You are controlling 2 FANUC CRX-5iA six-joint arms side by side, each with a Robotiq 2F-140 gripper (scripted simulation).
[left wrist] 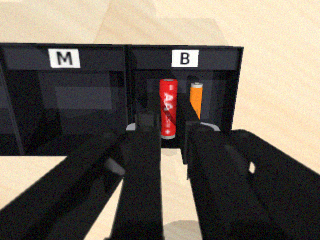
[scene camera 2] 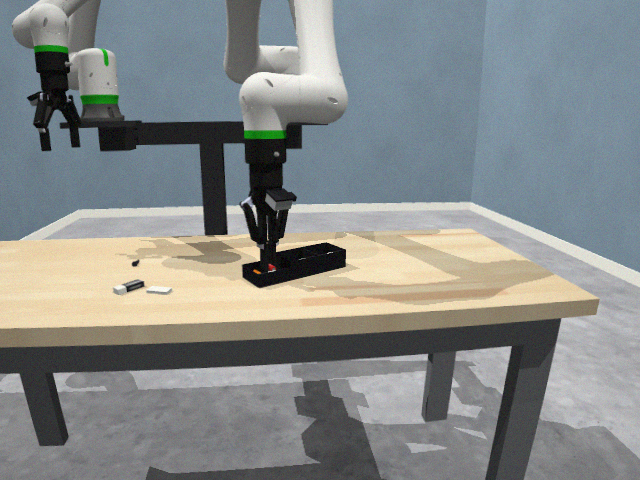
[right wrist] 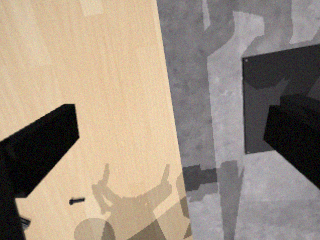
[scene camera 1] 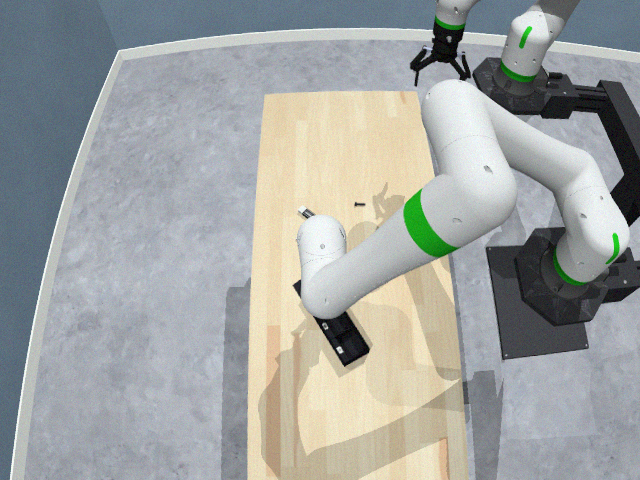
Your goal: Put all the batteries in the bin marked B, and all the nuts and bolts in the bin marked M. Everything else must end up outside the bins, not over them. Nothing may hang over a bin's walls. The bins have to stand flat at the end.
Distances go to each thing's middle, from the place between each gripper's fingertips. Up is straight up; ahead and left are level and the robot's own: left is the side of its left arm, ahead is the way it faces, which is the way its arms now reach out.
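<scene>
Left hand 30 mm above the red battery [left wrist: 168,88]. Black three-part bin block [scene camera 2: 296,263] 70 mm to the left of my left hand, 30 mm behind it, 30 mm below it.
Right gripper [scene camera 2: 62,149] 650 mm to the right of the red battery, 360 mm short of it, 270 mm above it. Black three-part bin block 710 mm to the left of my right hand, 330 mm ahead of it, 280 mm below it.
</scene>
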